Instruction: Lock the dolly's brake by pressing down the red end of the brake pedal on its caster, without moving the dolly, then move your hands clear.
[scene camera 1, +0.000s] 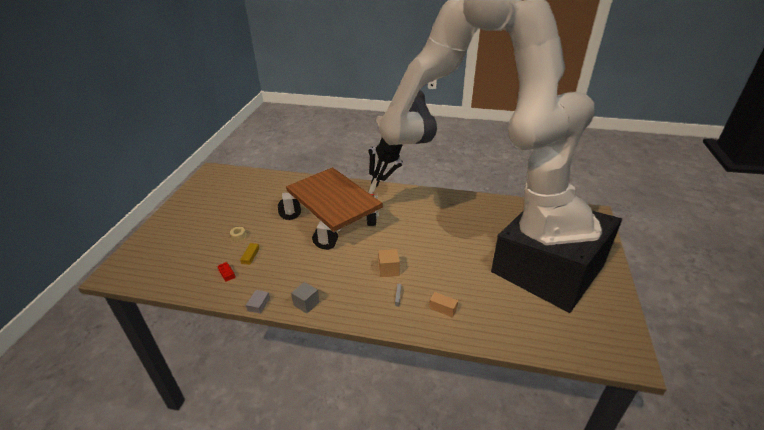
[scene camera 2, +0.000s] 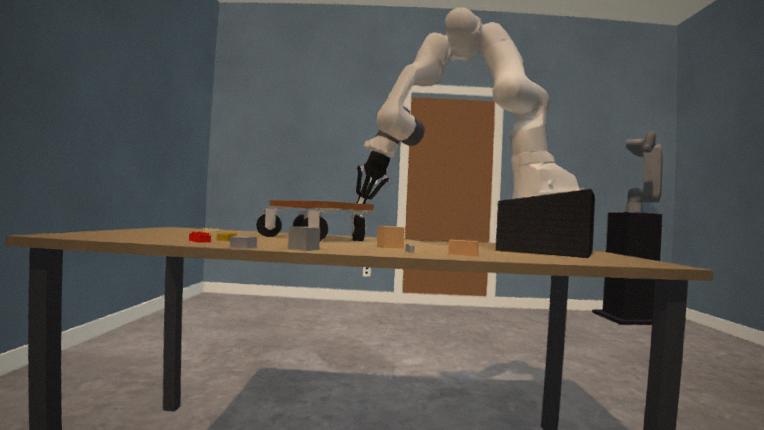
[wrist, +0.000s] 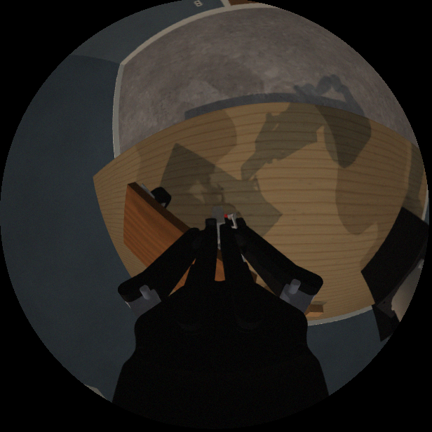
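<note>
The dolly (scene camera 1: 334, 197) (scene camera 2: 320, 204) (wrist: 150, 227) has a reddish-brown wooden deck and stands upright on black-wheeled casters on the table. My gripper (scene camera 1: 373, 186) (scene camera 2: 361, 200) (wrist: 217, 214) is shut and empty. It tilts down at the dolly's right rear side, with its fingertips close beside the deck edge, over the caster there. In the wrist view, a small bit of the pedal's red end (wrist: 226, 216) shows just beyond the fingertips, with pale caster parts beside it. The fingers hide most of the pedal, and I cannot tell whether they touch it. The red end cannot be made out in the scene views.
On the table (scene camera 1: 465, 331) (scene camera 2: 507, 262) lie an orange cube (scene camera 1: 388, 263), an orange block (scene camera 1: 443, 304), a grey cube (scene camera 1: 305, 297), a flat grey block (scene camera 1: 257, 301), a red brick (scene camera 1: 226, 271), a yellow bar (scene camera 1: 249, 253), a pale ring (scene camera 1: 231, 232) and a small grey piece (scene camera 1: 398, 294).
</note>
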